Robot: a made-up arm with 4 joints.
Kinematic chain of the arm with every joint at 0, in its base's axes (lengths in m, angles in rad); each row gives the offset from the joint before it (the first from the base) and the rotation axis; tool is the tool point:
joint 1: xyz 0 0 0.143 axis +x
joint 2: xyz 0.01 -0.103 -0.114 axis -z
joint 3: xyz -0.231 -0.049 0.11 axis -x
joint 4: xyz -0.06 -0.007 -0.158 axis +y
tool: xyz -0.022 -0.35 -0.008
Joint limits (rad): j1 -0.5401..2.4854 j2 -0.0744..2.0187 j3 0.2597..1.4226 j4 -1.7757..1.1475
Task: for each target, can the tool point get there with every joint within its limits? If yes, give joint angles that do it. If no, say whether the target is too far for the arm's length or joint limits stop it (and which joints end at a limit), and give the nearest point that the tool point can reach.
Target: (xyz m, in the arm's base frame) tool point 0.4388 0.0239 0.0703
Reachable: no: joint limits stop it (at a limit: joint 1, joint 2, joint 3, joint 4) | nearest point -0.0745 0.4077 0.2813 | short by 0.675 m
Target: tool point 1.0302 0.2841 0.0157
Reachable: no: too far | nearest point -0.0745 0.4077 0.2813 | short by 1.143 m
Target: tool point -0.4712 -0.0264 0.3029
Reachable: yes | joints 0.9205 1.3619 0.7624 -0.3185
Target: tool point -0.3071 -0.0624 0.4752
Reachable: yes | joints 0.9015 1.6912 1.1725 -1.5107
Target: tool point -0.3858 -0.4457 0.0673
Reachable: yes | joints 0.6113 0.2415 0.9678 -0.1730
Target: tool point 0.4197 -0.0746 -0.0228
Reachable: no: joint limits stop it (at a limit: joint 1, joint 2, joint 3, joint 4) | nearest point -0.0745 -0.4210 0.0529 | short by 0.608 m
